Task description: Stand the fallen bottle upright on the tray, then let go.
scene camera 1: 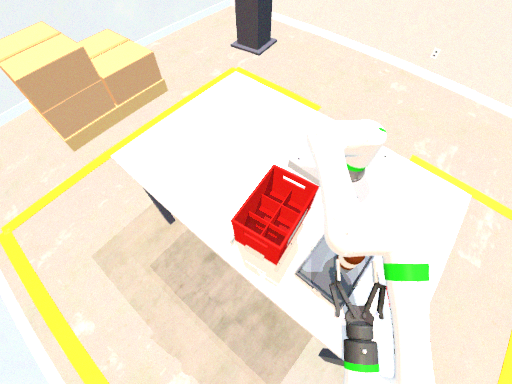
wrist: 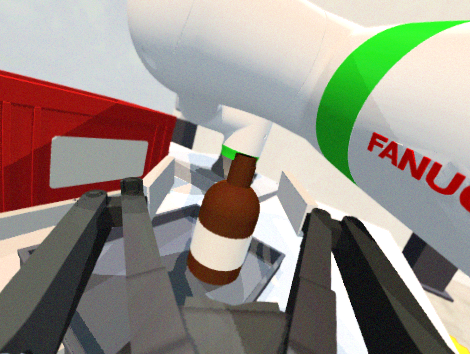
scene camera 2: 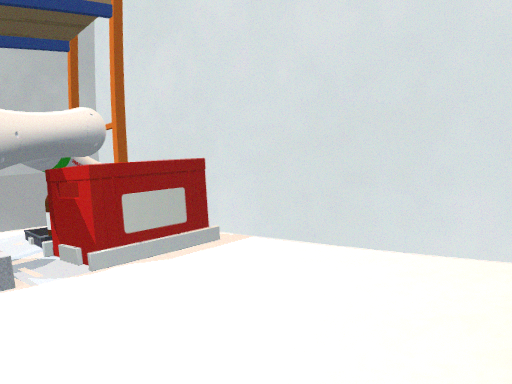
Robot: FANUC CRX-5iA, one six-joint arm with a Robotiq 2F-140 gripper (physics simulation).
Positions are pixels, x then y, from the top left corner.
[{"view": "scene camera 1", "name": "gripper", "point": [355,260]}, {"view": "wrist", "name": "gripper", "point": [228,176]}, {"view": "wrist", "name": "brown bottle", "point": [230,209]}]
